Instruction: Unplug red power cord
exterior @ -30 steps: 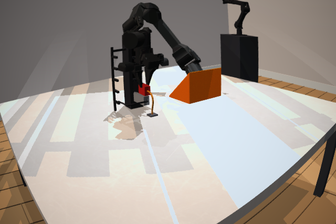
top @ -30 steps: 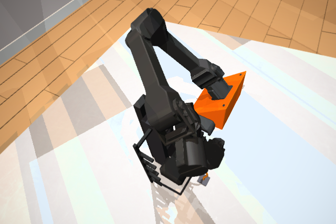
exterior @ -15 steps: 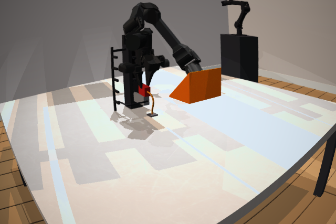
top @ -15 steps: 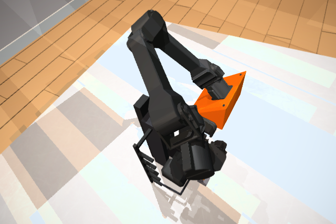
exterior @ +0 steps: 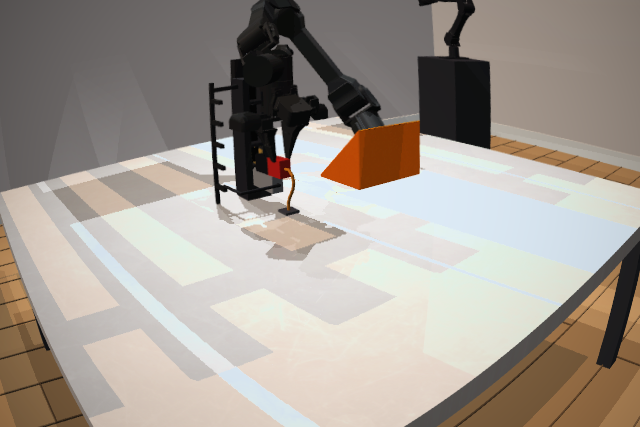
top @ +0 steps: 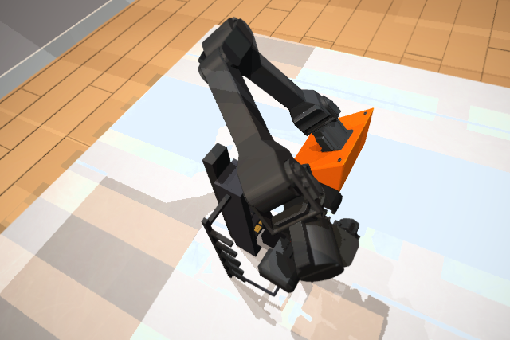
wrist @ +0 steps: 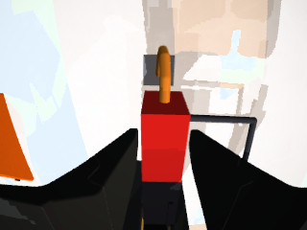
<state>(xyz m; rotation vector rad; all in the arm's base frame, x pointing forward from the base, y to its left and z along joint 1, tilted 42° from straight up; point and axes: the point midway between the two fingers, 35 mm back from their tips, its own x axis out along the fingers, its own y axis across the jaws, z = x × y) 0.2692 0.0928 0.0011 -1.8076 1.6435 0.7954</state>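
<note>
The red plug lies 3 cm to the right of my gripper tip. The rest, counted from my gripper tip: grey anchor plate (2 cm to the left, 10 cm below).
</note>
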